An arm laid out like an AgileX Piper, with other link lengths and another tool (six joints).
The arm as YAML. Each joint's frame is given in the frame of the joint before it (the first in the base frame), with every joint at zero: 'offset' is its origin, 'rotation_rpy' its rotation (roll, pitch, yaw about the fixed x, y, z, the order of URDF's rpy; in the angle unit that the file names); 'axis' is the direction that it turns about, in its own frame. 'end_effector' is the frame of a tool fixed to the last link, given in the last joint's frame.
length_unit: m
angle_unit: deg
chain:
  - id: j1
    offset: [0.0, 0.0, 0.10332]
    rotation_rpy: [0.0, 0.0, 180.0]
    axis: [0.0, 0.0, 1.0]
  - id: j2
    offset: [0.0, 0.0, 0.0]
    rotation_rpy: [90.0, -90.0, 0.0]
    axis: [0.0, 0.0, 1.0]
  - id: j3
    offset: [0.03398, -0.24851, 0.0]
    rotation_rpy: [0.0, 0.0, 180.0]
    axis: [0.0, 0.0, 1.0]
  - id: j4
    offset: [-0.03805, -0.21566, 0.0]
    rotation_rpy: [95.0, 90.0, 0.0]
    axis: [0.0, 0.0, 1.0]
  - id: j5
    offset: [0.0, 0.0, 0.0]
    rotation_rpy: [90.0, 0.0, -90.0]
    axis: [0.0, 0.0, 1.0]
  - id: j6
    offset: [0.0, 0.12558, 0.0]
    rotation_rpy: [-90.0, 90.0, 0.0]
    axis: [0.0, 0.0, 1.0]
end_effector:
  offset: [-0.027, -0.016, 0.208]
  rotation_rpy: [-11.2, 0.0, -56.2]
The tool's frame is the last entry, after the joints.
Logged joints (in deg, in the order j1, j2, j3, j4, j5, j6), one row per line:
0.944 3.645 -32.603 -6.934 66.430 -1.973
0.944 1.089 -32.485 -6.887 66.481 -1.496
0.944 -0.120 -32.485 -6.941 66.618 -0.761
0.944 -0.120 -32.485 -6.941 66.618 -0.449
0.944 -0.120 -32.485 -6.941 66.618 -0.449
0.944 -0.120 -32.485 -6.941 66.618 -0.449
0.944 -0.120 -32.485 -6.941 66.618 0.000
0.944 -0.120 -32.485 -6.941 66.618 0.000
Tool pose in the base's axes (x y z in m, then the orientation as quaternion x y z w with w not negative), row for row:
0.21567 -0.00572 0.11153 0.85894 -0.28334 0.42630 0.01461
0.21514 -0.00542 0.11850 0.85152 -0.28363 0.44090 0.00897
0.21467 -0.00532 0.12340 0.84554 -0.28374 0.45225 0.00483
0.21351 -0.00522 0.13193 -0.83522 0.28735 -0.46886 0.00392
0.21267 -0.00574 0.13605 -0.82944 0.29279 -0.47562 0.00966
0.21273 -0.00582 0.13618 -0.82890 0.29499 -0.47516 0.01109
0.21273 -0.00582 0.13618 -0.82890 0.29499 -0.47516 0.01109
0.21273 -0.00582 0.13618 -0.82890 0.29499 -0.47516 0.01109
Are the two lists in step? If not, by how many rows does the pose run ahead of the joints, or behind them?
The pose runs 2 rows behind the joints: the pose in row i belongs to the joints in row i - 2.
